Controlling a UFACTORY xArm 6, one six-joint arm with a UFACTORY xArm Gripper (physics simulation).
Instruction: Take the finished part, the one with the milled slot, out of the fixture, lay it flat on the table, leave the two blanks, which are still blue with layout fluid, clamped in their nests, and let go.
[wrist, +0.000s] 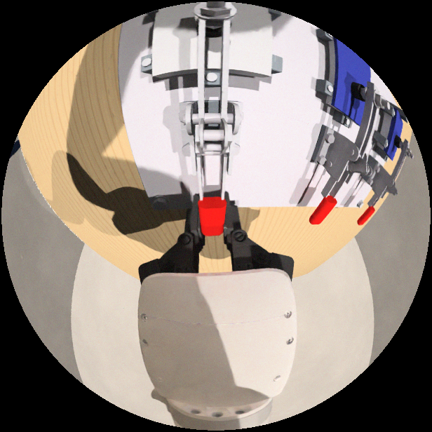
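Observation:
The pale grey finished part (172, 45) sits in its nest at the top of the wrist view, between small grey blocks with bolts. The arm of a toggle clamp (213, 135) runs over it, with its tip over the part. No slot can be made out. My gripper (212, 203) is shut on the red handle (212, 220) of this clamp, with a black finger on each side. Two blue blanks (350, 72) (394, 136) sit in nests at the right, each under its own clamp. The lower parts of my fingers are partly hidden by the gripper body.
The white fixture plate (280, 150) lies on the wooden table (280, 235). The blanks' clamps (340, 155) (379, 177) stand at the right, their red handles (323, 210) (366, 215) extending beyond the plate's front edge. Dark shadows fall across the table at the left.

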